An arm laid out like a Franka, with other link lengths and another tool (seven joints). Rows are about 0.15 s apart.
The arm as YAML. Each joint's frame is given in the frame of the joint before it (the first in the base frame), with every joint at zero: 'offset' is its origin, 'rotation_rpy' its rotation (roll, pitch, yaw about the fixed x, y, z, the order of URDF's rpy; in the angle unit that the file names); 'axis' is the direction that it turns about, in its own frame. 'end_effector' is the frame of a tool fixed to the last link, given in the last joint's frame.
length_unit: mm
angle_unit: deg
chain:
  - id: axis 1
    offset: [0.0, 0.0, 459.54]
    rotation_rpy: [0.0, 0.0, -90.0]
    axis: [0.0, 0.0, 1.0]
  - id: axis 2
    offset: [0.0, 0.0, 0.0]
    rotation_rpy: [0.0, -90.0, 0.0]
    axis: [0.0, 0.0, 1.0]
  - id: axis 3
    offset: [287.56, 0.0, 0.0]
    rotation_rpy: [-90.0, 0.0, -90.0]
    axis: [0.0, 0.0, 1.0]
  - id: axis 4
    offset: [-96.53, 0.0, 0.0]
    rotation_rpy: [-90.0, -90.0, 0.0]
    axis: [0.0, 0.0, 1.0]
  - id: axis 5
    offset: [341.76, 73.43, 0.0]
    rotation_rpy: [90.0, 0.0, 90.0]
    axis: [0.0, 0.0, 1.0]
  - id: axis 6
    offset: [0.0, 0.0, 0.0]
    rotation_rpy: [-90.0, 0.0, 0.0]
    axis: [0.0, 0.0, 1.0]
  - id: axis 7
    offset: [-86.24, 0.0, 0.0]
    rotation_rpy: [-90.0, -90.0, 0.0]
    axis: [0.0, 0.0, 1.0]
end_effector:
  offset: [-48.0, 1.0, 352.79]
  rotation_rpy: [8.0, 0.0, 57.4]
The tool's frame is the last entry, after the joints.
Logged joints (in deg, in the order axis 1, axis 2, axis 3, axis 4, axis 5, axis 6, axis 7), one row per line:
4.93, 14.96, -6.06, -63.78, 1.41, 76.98, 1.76
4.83, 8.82, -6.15, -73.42, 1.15, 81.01, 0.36
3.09, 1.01, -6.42, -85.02, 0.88, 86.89, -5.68
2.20, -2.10, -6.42, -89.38, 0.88, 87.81, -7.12
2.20, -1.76, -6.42, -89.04, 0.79, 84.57, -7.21
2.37, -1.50, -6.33, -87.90, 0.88, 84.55, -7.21
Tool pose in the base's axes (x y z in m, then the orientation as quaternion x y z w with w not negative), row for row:
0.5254, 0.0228, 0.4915, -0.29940, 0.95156, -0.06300, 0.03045
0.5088, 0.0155, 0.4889, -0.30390, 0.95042, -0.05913, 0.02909
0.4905, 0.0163, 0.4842, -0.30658, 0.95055, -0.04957, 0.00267
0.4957, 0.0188, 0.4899, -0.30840, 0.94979, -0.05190, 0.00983
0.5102, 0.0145, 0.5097, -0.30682, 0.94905, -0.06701, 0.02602
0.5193, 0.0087, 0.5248, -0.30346, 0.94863, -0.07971, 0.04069
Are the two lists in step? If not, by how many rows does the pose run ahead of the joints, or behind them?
The pose runs 2 rows ahead of the joints: the pose in row i belongs to the joints in row i + 2.
